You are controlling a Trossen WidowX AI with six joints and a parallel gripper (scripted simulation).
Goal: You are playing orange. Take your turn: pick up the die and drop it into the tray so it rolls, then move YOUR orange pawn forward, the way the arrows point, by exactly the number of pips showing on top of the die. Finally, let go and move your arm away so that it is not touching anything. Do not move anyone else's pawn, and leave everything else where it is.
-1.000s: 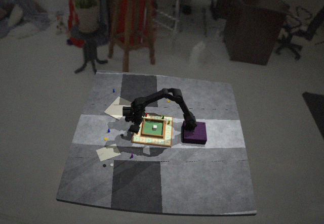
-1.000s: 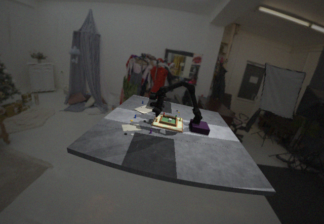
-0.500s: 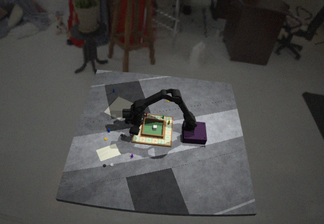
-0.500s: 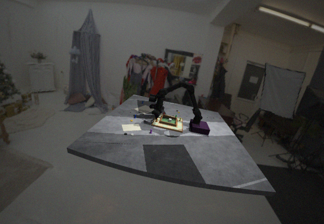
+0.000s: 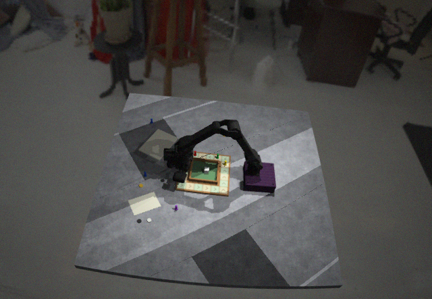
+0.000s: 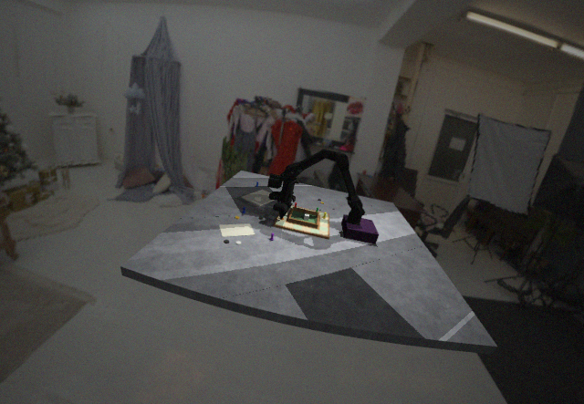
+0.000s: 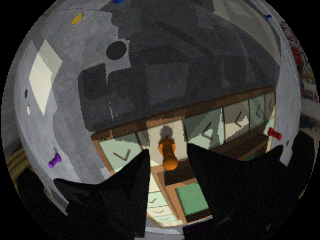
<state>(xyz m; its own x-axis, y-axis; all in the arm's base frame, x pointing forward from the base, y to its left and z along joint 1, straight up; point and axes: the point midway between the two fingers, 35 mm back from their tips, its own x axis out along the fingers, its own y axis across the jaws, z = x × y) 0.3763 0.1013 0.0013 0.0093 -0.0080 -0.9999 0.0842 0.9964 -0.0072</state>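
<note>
My gripper tip is now 12 cm past the white die and 8 cm to the left of it. The rest, counted from my gripper tip: green tray 11 cm behind, 7 cm to the right, 2 cm below; red pawn 3 cm behind, 18 cm to the right; orange pawn right at my gripper tip.
</note>
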